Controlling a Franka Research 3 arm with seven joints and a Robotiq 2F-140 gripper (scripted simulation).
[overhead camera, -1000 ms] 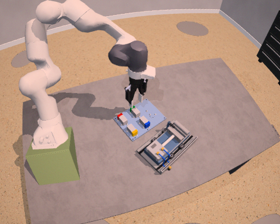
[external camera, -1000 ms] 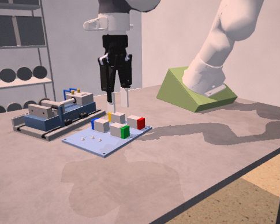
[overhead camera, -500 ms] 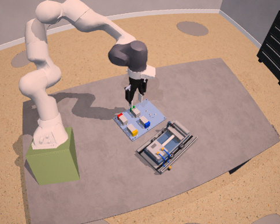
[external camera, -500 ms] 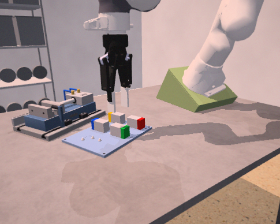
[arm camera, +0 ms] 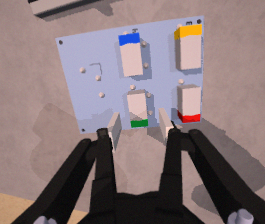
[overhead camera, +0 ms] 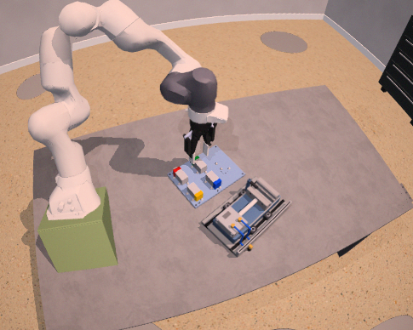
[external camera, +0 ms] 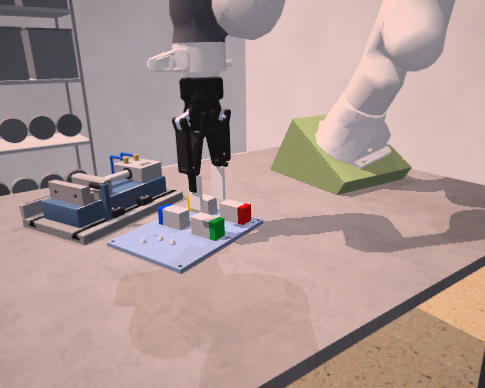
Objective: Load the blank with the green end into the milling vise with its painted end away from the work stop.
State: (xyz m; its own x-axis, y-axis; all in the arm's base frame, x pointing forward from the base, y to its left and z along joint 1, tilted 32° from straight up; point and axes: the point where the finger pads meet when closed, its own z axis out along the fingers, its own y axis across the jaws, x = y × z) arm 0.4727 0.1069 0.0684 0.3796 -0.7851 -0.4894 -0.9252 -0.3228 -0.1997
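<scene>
Now: the green-ended blank 80 mm below my hand. Also, from my hand: red-ended blank: 80 mm below, 80 mm behind, 40 mm to the right; then blue-ended blank: 80 mm to the right, 80 mm below, 40 mm ahead; then light blue infeed plate: 100 mm below, 40 mm to the right, 20 mm ahead.
</scene>
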